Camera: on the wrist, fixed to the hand. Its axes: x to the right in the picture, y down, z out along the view.
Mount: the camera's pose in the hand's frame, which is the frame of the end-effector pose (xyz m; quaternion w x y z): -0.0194 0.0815 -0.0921 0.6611 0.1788 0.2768 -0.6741
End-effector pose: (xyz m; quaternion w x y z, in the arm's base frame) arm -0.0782 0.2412 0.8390 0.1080 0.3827 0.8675 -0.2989
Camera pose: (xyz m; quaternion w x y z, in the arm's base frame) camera -0.0017 0.3280 0.8850 0.4386 0.2297 -0.8079 0.3196
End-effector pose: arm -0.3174 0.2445 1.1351 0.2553 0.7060 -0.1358 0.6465
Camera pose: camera -0.4401 0.2233 1.1342 0.5159 0.4250 0.5724 0.4750
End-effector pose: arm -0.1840 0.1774 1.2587 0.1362 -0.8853 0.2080 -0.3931
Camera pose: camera -0.2863 0.1080 1.2735 0.0742 0.5923 0.4918 0.6339
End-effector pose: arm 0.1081 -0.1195 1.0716 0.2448 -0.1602 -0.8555 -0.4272
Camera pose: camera 0.1895 -0.1477 1.1614 0.1393 0.6328 -0.6822 -0.3388
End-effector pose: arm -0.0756 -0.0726 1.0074 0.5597 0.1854 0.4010 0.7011
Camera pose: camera -0.1868 -0.1276 1.0177 0.6985 -0.2417 0.6704 0.0658
